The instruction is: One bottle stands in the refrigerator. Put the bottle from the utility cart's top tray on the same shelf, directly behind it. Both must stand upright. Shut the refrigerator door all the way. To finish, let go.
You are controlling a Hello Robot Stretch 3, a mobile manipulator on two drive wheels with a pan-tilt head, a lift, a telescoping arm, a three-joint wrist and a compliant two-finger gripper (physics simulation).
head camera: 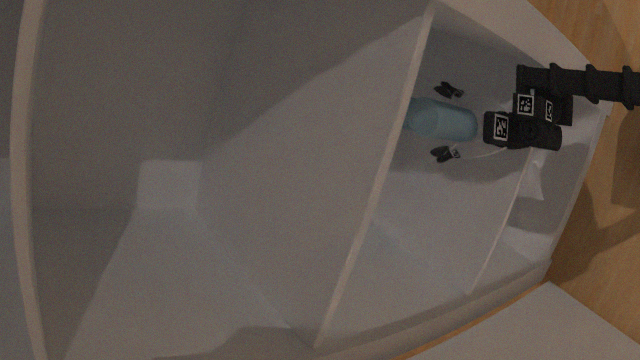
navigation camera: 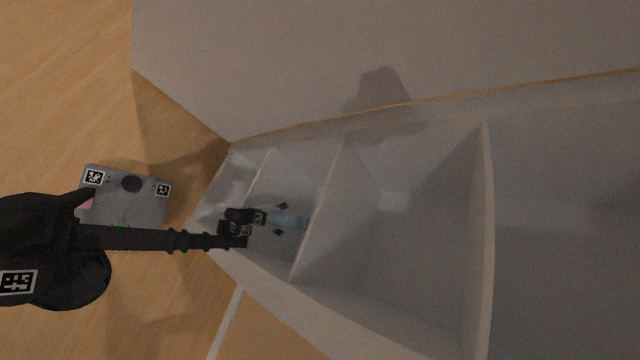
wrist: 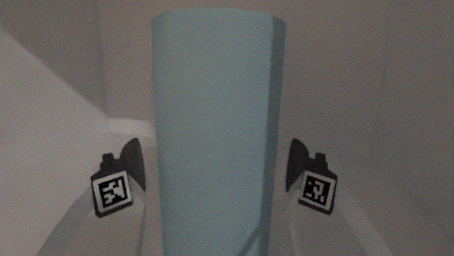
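Where they show: robot's base at its link origin: (navigation camera: pixel 131 182).
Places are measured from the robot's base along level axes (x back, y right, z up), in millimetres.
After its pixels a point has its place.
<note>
A light blue bottle (head camera: pixel 442 120) {x 18, y 516, z 649 mm} (navigation camera: pixel 289 220) {x 12, y 537, z 663 mm} (wrist: pixel 217 120) {x 19, y 516, z 619 mm} is inside the refrigerator (head camera: pixel 280 165) {x -76, y 579, z 923 mm} (navigation camera: pixel 415 250) {x 42, y 799, z 1124 mm}. It runs straight up and down the wrist view, without a clear tilt. In the head view a shelf board's edge (head camera: pixel 371 205) {x -96, y 407, z 917 mm} hides one end of it. My gripper (head camera: pixel 444 121) {x 19, y 592, z 574 mm} (navigation camera: pixel 280 219) {x 19, y 592, z 574 mm} (wrist: pixel 216 156) {x 19, y 592, z 574 mm} is open around the bottle, with a gap between each fingertip and its side. A second bottle and the utility cart do not show. A large pale panel (navigation camera: pixel 300 55) {x -437, y 219, z 915 mm} beside the refrigerator looks like its open door.
My arm (head camera: pixel 610 86) {x 102, y 175, z 683 mm} (navigation camera: pixel 135 238) {x 98, y 32, z 687 mm} reaches into the refrigerator compartment past its frame. Shelf boards bound the compartment on both sides in the head view. My base (navigation camera: pixel 120 200) {x 80, y -23, z 160 mm} stands on the wooden floor (navigation camera: pixel 60 100) {x -284, y -348, z 0 mm} in front. A pale bar (navigation camera: pixel 226 320) {x 860, y 678, z 47 mm} runs beside the refrigerator.
</note>
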